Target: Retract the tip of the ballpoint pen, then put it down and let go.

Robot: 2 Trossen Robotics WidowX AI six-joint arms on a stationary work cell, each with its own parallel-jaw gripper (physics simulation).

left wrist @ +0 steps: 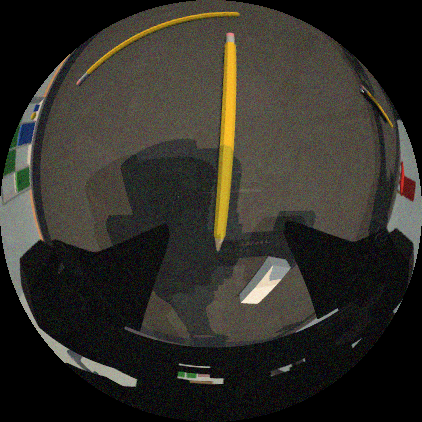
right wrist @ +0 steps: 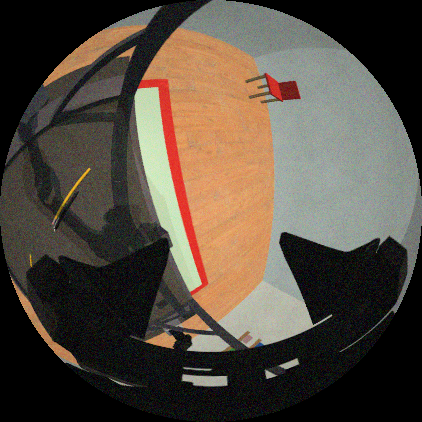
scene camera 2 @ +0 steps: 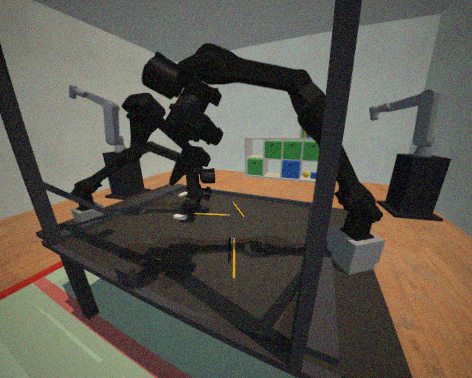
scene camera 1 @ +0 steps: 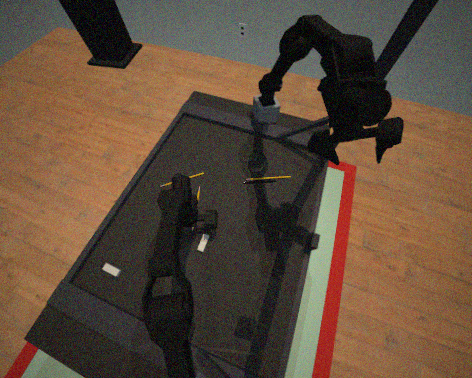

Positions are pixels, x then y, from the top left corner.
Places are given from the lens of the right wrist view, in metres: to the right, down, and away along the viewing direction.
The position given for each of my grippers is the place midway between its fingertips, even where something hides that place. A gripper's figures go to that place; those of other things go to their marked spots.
my right gripper [right wrist: 225, 241]: 0.01, 0.02, 0.10
dark frame post [right wrist: 155, 35]: -0.07, -0.24, 0.04
